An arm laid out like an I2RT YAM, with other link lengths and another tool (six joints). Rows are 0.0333 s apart.
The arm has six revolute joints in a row. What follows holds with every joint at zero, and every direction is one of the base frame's. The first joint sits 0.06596 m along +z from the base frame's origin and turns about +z. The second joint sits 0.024 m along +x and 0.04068 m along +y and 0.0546 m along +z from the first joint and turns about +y. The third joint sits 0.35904 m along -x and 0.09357 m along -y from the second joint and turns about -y. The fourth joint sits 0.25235 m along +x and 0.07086 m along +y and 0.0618 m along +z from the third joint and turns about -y. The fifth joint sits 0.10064 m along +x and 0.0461 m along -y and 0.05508 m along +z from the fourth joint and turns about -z. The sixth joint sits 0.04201 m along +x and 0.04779 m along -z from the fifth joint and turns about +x. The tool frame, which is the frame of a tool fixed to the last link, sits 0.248 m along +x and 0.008 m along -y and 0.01 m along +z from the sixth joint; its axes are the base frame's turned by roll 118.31, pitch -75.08 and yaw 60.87 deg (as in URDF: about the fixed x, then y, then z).
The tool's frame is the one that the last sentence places.
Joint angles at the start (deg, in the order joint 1, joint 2, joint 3, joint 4, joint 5, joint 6):
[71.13, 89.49, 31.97, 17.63, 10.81, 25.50]
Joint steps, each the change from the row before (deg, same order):
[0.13, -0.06, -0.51, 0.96, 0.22, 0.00]
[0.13, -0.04, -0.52, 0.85, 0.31, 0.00]
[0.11, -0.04, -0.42, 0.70, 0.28, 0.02]
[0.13, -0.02, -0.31, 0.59, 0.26, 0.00]
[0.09, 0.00, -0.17, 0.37, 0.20, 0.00]
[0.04, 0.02, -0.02, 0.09, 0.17, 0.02]
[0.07, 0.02, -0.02, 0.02, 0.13, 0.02]
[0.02, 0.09, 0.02, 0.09, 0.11, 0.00]
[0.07, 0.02, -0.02, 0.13, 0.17, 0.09]
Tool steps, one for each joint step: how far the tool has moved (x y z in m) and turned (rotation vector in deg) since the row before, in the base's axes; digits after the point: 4 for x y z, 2 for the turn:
[0.0000, 0.0003, 0.0014, 0.44, -0.30, -0.04]
[0.0002, -0.0004, 0.0006, 0.29, -0.30, -0.11]
[0.0003, -0.0004, 0.0007, 0.26, -0.26, -0.12]
[0.0001, 0.0001, 0.0009, 0.23, -0.25, -0.07]
[0.0002, 0.0001, 0.0007, 0.15, -0.18, -0.07]
[0.0005, -0.0001, 0.0003, 0.02, -0.10, -0.11]
[0.0000, -0.0001, -0.0001, -0.04, -0.06, -0.04]
[0.0004, 0.0002, 0.0000, 0.00, -0.07, -0.07]
[0.0003, 0.0002, 0.0005, 0.09, -0.07, -0.12]

